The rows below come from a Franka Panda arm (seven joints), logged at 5 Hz.
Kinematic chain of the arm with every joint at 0, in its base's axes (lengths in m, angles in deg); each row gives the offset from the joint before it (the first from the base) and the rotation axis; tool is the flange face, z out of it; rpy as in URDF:
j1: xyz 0 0 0.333 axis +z
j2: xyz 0 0 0 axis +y
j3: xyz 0 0 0.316 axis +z
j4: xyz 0.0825 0 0 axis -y
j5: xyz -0.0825 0 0.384 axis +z
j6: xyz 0 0 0 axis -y
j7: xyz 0.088 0 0 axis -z
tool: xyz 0 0 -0.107 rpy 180 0 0
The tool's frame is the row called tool.
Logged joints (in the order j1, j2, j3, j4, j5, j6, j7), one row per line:
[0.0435, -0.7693, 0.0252, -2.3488, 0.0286, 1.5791, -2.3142]
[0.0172, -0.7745, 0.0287, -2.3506, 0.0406, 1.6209, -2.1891]
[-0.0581, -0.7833, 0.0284, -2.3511, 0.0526, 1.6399, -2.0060]
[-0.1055, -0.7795, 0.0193, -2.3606, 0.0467, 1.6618, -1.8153]
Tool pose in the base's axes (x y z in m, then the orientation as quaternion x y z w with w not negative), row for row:
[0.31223, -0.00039, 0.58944, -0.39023, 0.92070, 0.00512, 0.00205]
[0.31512, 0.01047, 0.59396, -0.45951, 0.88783, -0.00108, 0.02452]
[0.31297, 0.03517, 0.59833, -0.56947, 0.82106, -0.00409, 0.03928]
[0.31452, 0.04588, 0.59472, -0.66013, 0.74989, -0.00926, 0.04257]
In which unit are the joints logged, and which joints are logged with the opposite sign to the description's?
The joints are logged in radians. Opposite sign: j1, j7.
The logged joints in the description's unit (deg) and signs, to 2 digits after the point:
[-2.49, -44.08, 1.44, -134.58, 1.64, 90.48, 132.59]
[-0.99, -44.38, 1.64, -134.68, 2.33, 92.87, 125.43]
[3.33, -44.88, 1.63, -134.71, 3.01, 93.96, 114.94]
[6.04, -44.66, 1.11, -135.25, 2.68, 95.21, 104.01]

